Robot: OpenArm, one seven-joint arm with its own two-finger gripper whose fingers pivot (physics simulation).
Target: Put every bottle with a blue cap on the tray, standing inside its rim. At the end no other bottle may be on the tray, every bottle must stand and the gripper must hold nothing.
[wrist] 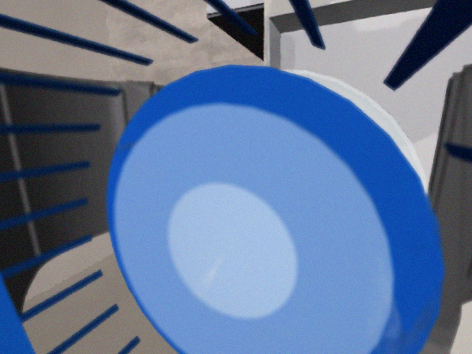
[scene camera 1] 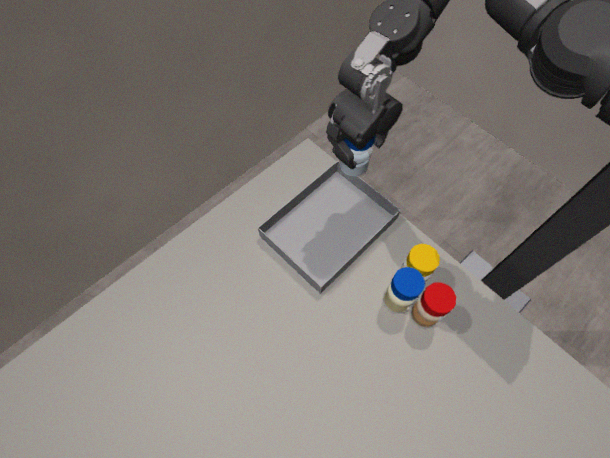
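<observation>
My gripper [scene camera 1: 365, 153] [wrist: 272, 200] is shut on a bottle with a blue cap [scene camera 1: 355, 162] [wrist: 240, 250], which has a clear, pale body. It holds the bottle over the tray's far corner in the scene view, near the table edge; the exact height is hard to tell. The grey tray [scene camera 1: 290, 261] [wrist: 350, 18] has a low rim and no bottle standing in it. A second bottle with a blue cap [scene camera 1: 408, 284] stands on the table to the right of the tray, between a yellow-capped bottle [scene camera 1: 423, 259] and a red-capped bottle [scene camera 1: 438, 300].
The three standing bottles are close together near the right edge of the table [scene camera 1: 200, 350]. The arm reaches in from the top right of the scene view. A dark post [scene camera 1: 550, 235] stands beyond the table's right edge.
</observation>
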